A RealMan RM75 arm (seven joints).
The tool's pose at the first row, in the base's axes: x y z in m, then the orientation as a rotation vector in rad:
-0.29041 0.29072 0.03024 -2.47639 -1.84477 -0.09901
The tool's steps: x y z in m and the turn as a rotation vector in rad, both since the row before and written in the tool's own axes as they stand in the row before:
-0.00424 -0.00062 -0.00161 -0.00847 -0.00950 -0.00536
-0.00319 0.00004 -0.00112 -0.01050 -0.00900 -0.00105
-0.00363 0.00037 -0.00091 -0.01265 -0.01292 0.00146
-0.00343 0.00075 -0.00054 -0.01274 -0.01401 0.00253
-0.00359 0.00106 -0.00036 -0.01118 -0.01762 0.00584
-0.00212 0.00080 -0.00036 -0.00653 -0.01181 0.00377
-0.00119 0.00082 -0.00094 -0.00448 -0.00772 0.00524
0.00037 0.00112 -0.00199 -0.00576 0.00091 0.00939
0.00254 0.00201 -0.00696 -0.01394 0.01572 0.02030
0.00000 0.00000 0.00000 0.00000 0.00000 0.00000
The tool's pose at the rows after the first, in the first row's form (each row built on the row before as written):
-0.29225 0.28672 0.03150 -2.48195 -1.85863 -0.09565
-0.29314 0.28358 0.03238 -2.49245 -1.86774 -0.09468
-0.29383 0.27995 0.03306 -2.50865 -1.87603 -0.09087
-0.29410 0.27643 0.03345 2.50920 1.87047 0.08515
-0.29413 0.27268 0.03372 2.49989 1.85109 0.07310
-0.29400 0.27042 0.03408 2.49407 1.83879 0.06422
-0.29362 0.26905 0.03506 2.49268 1.82723 0.05873
-0.29256 0.26910 0.03712 2.49792 1.81315 0.06541
-0.29033 0.27103 0.04421 2.51370 1.78691 0.09847
-0.29033 0.27103 0.04421 2.51370 1.78691 0.09847

